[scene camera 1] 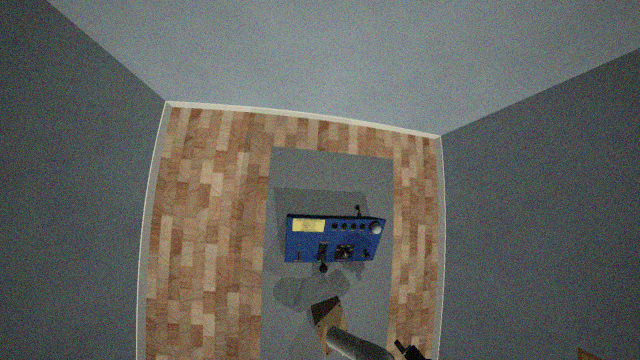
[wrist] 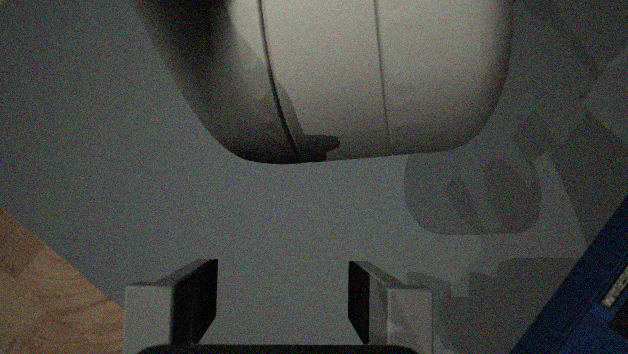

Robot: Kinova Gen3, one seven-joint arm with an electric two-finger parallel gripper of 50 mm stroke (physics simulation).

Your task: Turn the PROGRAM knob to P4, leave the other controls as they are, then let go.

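Frame: origin at the arm's base, x ahead, y up, z right, level; millimetres.
Seen in the pictures: gripper, between the fingertips: (scene camera 1: 398, 345) (wrist: 283, 288); arm's base, origin of its link: (scene camera 1: 332, 335).
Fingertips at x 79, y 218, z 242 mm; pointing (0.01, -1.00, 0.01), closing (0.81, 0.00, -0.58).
Note:
Offsets run from my fingertips to a thing's top centre. "spot": to the spot under its first point.
The blue control panel (scene camera 1: 310, 245) (wrist: 555, 305) lies on the grey table in the scene view; a corner of it shows at the right edge of the wrist view. A round knob on a dark square plate {dx +354, dy -208, dz -171 mm} (scene camera 1: 344, 252) is at its lower middle right, and a pale round knob {spot: dx +497, dy -132, dz -48 mm} (scene camera 1: 375, 228) is at its upper right corner. The labels are too small to read, so I cannot tell which is PROGRAM or where it points. My gripper (scene camera 1: 406, 349) (wrist: 283, 288) is open and empty, apart from the panel, to its lower right in the scene view.
A black ball-ended lever {dx +300, dy -176, dz -293 mm} (scene camera 1: 323, 268) sticks out at the panel's lower edge. Another small lever {spot: dx +592, dy -330, dz -57 mm} (scene camera 1: 357, 207) stands at its upper edge. Small dark round controls {spot: dx +510, dy -157, dz -198 mm} (scene camera 1: 344, 226) sit beside a yellow label {spot: dx +518, dy -174, dz -369 mm} (scene camera 1: 308, 225). The arm (scene camera 1: 352, 344) rises from a wooden-coloured base plate (scene camera 1: 337, 320).

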